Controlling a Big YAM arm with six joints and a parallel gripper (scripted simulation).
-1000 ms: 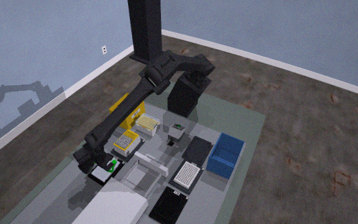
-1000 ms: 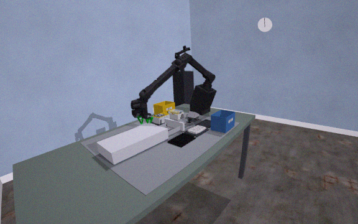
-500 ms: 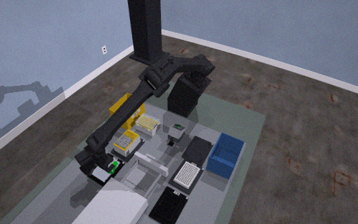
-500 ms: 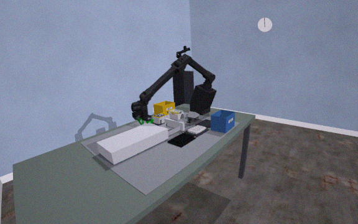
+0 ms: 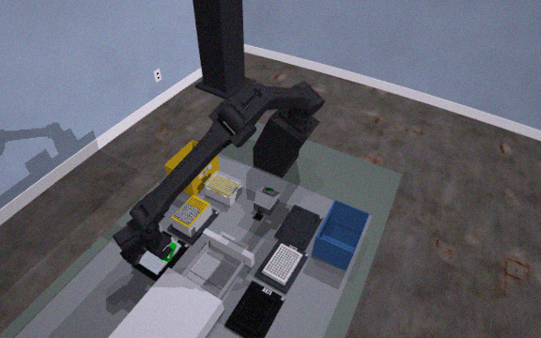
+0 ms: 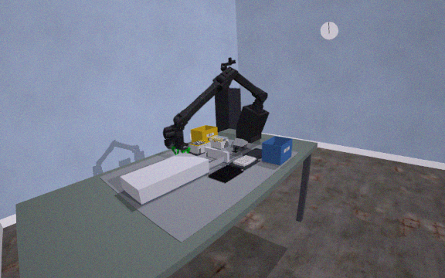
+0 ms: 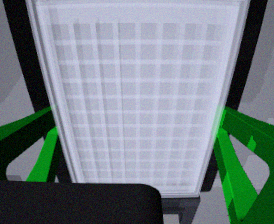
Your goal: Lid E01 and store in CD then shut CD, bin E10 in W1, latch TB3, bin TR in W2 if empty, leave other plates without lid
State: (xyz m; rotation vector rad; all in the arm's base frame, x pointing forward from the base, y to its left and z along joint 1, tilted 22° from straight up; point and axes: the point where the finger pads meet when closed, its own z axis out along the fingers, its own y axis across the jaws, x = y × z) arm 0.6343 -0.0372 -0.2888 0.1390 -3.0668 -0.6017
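The clear plate is right at my hand. From my hand the other things lie so: black nest (1 cm below); tip rack TR (18 cm behind, 1 cm to the right, 4 cm above); plate lid (right at my hand).
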